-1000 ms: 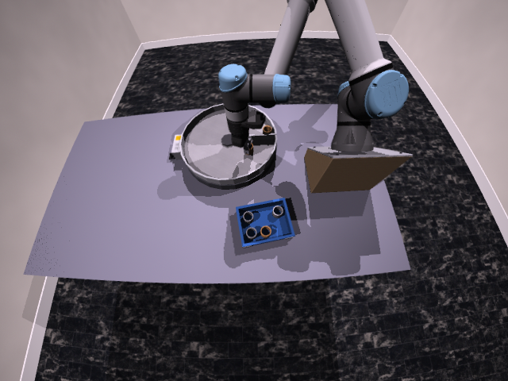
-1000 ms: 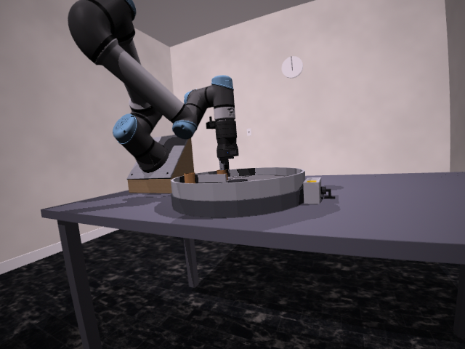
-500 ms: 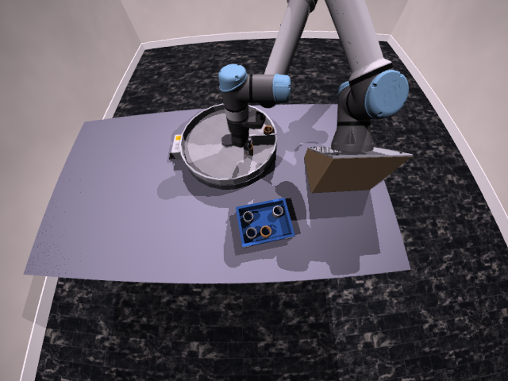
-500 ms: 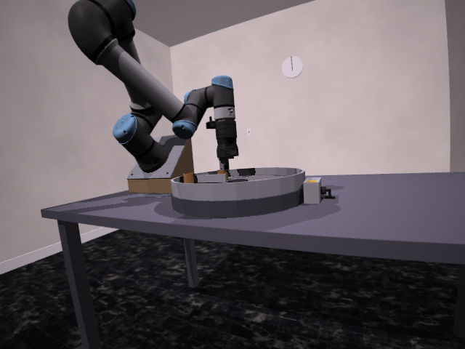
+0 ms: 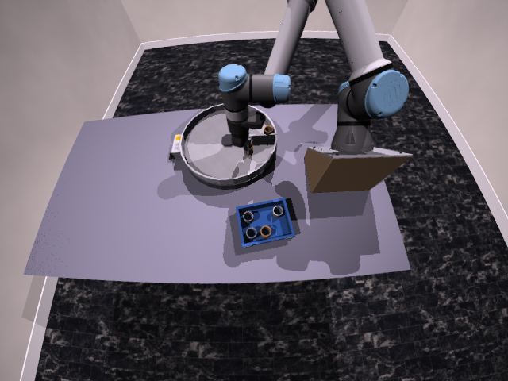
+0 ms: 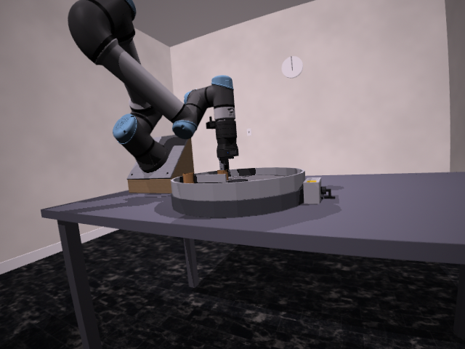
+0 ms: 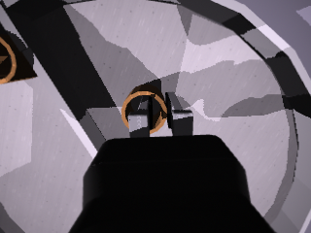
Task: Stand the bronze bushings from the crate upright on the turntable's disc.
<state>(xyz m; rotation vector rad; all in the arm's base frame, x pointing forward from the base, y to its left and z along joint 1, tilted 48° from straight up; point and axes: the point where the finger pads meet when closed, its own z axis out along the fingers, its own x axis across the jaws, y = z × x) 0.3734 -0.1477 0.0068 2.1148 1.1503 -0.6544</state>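
My gripper is now 300 mm to the right of the blue crate, 70 mm above it and 20 mm past it. The rest, counted from my hand: turntable disc: 90 mm to the right, 70 mm ahead, 40 mm below.
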